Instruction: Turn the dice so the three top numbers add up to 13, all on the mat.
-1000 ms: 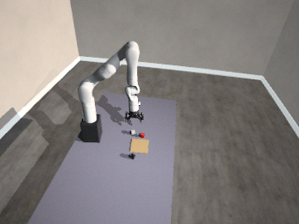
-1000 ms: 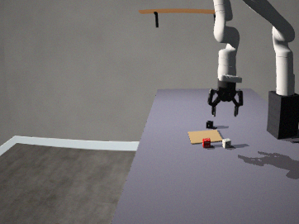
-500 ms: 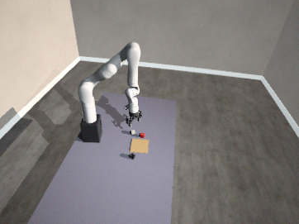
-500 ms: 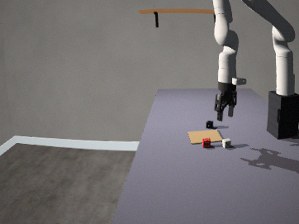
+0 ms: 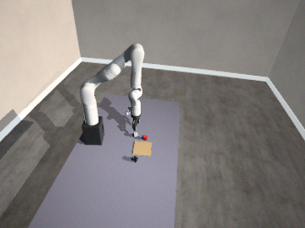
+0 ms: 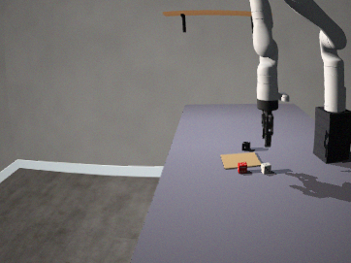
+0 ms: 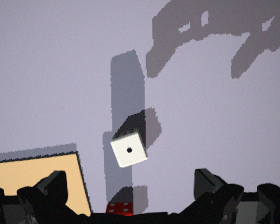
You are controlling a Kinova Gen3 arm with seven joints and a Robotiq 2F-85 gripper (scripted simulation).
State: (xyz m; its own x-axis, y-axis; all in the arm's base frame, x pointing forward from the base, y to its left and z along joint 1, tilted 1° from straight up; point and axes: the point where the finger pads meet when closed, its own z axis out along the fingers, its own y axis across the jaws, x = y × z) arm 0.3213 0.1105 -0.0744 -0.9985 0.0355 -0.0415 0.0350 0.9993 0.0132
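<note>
Right now the white die is 100 mm below my hand and 10 mm behind it. Also, from my hand: black die (250 mm to the right, 100 mm below, 50 mm ahead); tan mat (120 mm to the right, 110 mm below, 80 mm ahead); red die (100 mm below, 80 mm ahead, 20 mm to the right).
</note>
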